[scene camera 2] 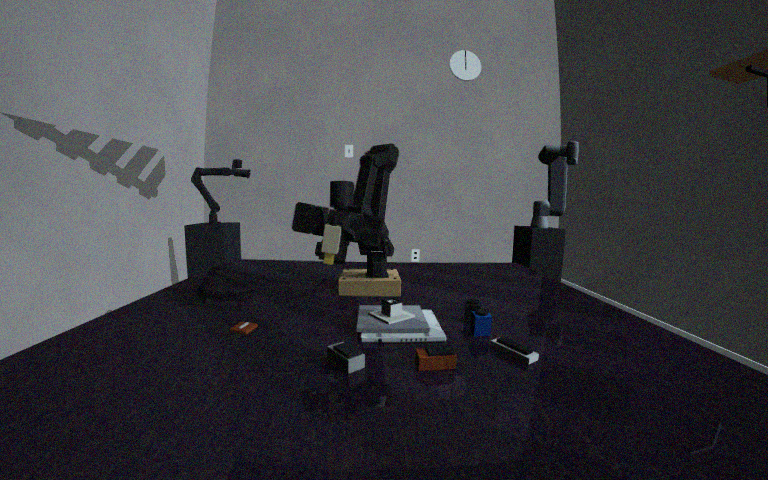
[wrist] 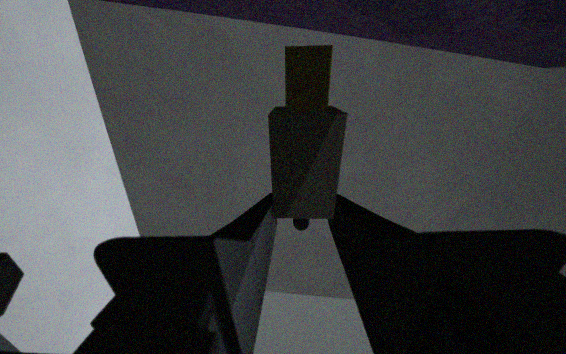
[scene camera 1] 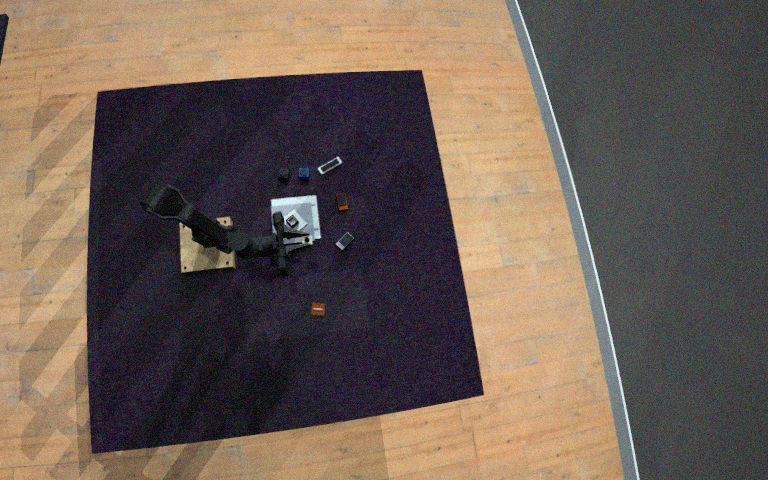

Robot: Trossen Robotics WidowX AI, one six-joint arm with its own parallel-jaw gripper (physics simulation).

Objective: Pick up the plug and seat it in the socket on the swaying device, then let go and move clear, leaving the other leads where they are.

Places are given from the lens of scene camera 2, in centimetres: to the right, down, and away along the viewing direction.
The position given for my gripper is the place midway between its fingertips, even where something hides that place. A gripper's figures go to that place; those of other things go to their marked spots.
my gripper [scene camera 2: 333, 224]: -9, -3, 58
grey lead [scene camera 2: 349, 358]: -5, 18, 46
device [scene camera 2: 391, 316]: 2, 16, 64
The marked spots on the grey lead and the device are 19 cm apart.
